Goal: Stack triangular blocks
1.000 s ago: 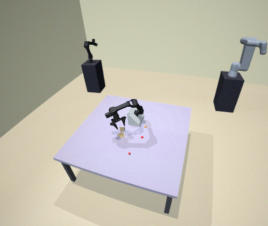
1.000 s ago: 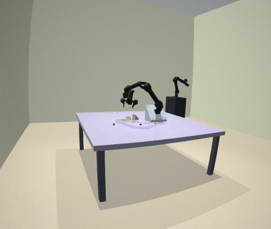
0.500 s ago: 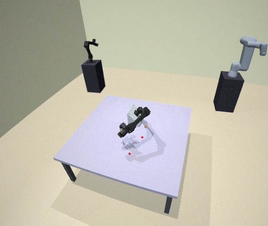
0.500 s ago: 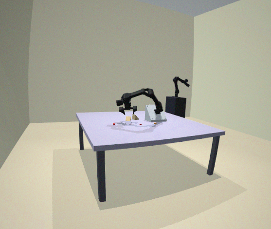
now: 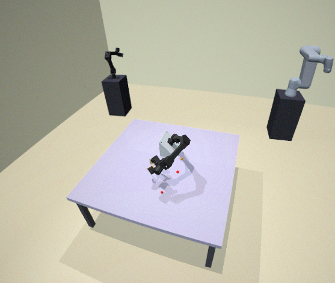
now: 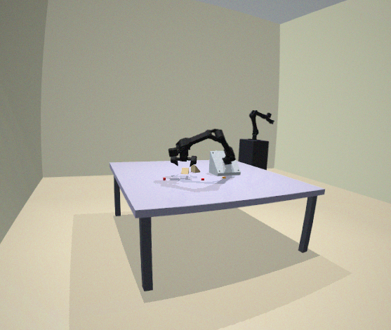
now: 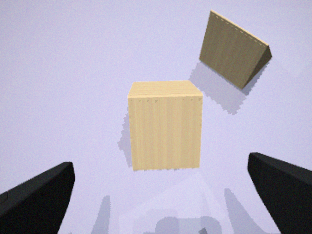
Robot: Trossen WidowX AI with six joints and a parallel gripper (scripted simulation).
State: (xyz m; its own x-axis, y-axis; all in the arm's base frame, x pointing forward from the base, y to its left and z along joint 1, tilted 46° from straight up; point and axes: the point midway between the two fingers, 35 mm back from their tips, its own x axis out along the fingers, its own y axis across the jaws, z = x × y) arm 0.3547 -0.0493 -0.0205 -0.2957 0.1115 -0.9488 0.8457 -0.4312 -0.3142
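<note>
Right now my gripper tip is 4 cm to the left of the tan triangular block, 4 cm above it and 3 cm past it. Round my gripper tip: small orange piece: 22 cm behind, 21 cm to the left, 6 cm below.
</note>
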